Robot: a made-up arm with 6 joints. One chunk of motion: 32 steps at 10 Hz.
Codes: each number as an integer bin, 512 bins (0 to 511) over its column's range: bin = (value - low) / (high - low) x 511, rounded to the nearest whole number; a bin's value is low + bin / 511 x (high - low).
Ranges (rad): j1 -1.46..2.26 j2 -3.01..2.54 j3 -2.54..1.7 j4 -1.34..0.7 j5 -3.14..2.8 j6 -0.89..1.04
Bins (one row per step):
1: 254 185 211 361 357 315
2: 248 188 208 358 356 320
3: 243 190 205 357 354 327
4: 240 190 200 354 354 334
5: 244 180 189 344 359 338
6: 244 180 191 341 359 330
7: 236 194 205 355 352 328
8: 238 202 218 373 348 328
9: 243 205 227 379 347 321
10: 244 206 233 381 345 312
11: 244 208 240 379 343 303
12: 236 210 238 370 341 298
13: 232 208 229 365 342 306
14: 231 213 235 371 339 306
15: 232 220 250 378 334 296
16: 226 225 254 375 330 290
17: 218 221 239 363 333 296
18: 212 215 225 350 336 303
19: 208 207 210 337 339 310
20: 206 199 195 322 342 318
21: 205 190 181 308 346 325
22: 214 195 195 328 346 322
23: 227 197 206 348 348 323
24: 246 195 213 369 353 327
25: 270 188 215 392 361 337
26: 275 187 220 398 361 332
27: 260 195 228 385 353 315
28: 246 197 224 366 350 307
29: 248 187 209 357 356 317
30: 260 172 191 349 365 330
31: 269 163 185 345 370 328
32: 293 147 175 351 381 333
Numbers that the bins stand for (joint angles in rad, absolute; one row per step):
1: 0.3891 -1.0007 -0.7892 0.1012 1.0099 0.2997
2: 0.3454 -0.9681 -0.8141 0.0892 0.9982 0.3186
3: 0.3090 -0.9464 -0.8390 0.0852 0.9750 0.3450
4: 0.2872 -0.9464 -0.8805 0.0732 0.9750 0.3715
5: 0.3163 -1.0550 -0.9718 0.0333 1.0331 0.3866
6: 0.3163 -1.0550 -0.9552 0.0213 1.0331 0.3564
7: 0.2580 -0.9030 -0.8390 0.0772 0.9517 0.3488
8: 0.2726 -0.8161 -0.7312 0.1491 0.9052 0.3488
9: 0.3090 -0.7835 -0.6565 0.1730 0.8936 0.3224
10: 0.3163 -0.7726 -0.6067 0.1810 0.8704 0.2884
11: 0.3163 -0.7509 -0.5486 0.1730 0.8471 0.2544
12: 0.2580 -0.7292 -0.5652 0.1371 0.8239 0.2355
13: 0.2289 -0.7509 -0.6399 0.1171 0.8355 0.2657
14: 0.2216 -0.6966 -0.5901 0.1411 0.8006 0.2657
15: 0.2289 -0.6206 -0.4656 0.1690 0.7425 0.2280
16: 0.1852 -0.5663 -0.4324 0.1571 0.6960 0.2053
17: 0.1270 -0.6097 -0.5569 0.1092 0.7309 0.2280
18: 0.0833 -0.6749 -0.6731 0.0573 0.7658 0.2544
19: 0.0542 -0.7618 -0.7975 0.0054 0.8006 0.2808
20: 0.0396 -0.8486 -0.9220 -0.0545 0.8355 0.3111
21: 0.0324 -0.9464 -1.0382 -0.1104 0.8820 0.3375
22: 0.0979 -0.8921 -0.9220 -0.0306 0.8820 0.3262
23: 0.1925 -0.8704 -0.8307 0.0493 0.9052 0.3299
24: 0.3308 -0.8921 -0.7726 0.1331 0.9634 0.3450
25: 0.5056 -0.9681 -0.7560 0.2249 1.0564 0.3828
26: 0.5420 -0.9790 -0.7146 0.2489 1.0564 0.3639
27: 0.4328 -0.8921 -0.6482 0.1970 0.9634 0.2997
28: 0.3308 -0.8704 -0.6814 0.1211 0.9285 0.2695
29: 0.3454 -0.9790 -0.8058 0.0852 0.9982 0.3073
30: 0.4328 -1.1419 -0.9552 0.0533 1.1029 0.3564
31: 0.4983 -1.2396 -1.0050 0.0373 1.1610 0.3488
32: 0.6730 -1.4134 -1.0879 0.0613 1.2888 0.3677

